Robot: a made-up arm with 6 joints. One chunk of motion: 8 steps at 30 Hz.
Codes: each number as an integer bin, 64 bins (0 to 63) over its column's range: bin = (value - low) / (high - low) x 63, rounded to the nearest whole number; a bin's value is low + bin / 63 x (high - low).
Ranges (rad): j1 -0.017..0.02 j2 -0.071..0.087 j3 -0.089..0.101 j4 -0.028..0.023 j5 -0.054..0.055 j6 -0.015..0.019
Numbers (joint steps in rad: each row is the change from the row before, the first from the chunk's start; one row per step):
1: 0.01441 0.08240 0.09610 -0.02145 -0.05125 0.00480
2: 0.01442 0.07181 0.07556 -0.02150 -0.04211 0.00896
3: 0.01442 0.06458 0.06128 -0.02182 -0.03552 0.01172
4: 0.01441 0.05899 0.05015 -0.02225 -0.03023 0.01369
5: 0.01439 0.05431 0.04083 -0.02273 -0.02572 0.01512
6: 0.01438 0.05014 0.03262 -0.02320 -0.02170 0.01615
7: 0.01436 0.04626 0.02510 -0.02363 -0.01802 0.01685
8: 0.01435 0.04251 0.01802 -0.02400 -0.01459 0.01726
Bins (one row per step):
1: 53 61 61 8 2 37
2: 53 57 55 8 7 44
3: 53 54 50 8 11 50
4: 53 52 46 7 14 53
5: 53 50 43 7 16 56
6: 53 48 40 6 19 58
7: 53 47 38 5 21 59
8: 53 45 35 5 23 60

